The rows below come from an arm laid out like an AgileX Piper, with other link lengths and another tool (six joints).
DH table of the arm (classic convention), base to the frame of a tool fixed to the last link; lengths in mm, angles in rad. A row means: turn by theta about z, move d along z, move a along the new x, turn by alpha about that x. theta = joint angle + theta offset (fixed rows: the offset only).
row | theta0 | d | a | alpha
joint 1 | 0.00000 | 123.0 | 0.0 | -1.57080
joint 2 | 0.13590 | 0.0 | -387.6 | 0.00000
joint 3 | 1.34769 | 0.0 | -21.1 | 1.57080
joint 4 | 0.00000 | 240.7 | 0.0 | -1.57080
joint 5 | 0.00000 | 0.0 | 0.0 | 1.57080
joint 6 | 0.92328 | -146.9 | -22.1 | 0.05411
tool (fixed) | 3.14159 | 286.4 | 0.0 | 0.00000
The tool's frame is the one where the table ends.
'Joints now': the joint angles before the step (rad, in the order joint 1, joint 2, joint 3, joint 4, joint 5, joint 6). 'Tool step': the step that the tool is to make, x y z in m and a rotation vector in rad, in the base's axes. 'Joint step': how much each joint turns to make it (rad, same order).
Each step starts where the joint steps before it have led.
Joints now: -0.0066 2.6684 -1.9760 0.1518 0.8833 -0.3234
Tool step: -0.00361 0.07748 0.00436 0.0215 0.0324 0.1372
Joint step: 0.1246 0.0037 -0.0340 0.0224 0.0644 -0.0166
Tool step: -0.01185 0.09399 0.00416 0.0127 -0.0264 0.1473
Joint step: 0.1568 -0.0001 -0.0172 0.0098 -0.0117 0.0025
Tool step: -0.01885 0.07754 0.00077 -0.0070 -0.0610 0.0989
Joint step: 0.1392 0.0012 0.0000 -0.0320 -0.0636 0.0489
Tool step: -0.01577 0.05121 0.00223 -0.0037 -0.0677 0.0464
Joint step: 0.0965 0.0000 0.0000 -0.0488 -0.0661 0.0701
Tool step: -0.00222 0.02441 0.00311 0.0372 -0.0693 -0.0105
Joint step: 0.0395 0.0000 0.0001 -0.0137 -0.0825 0.0523
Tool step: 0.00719 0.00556 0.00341 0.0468 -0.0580 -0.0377
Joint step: 0.0026 -0.0001 0.0000 0.0021 -0.0762 0.0353
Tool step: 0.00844 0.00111 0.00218 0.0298 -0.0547 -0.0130
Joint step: -0.0040 0.0024 0.0000 -0.0029 -0.0652 0.0061
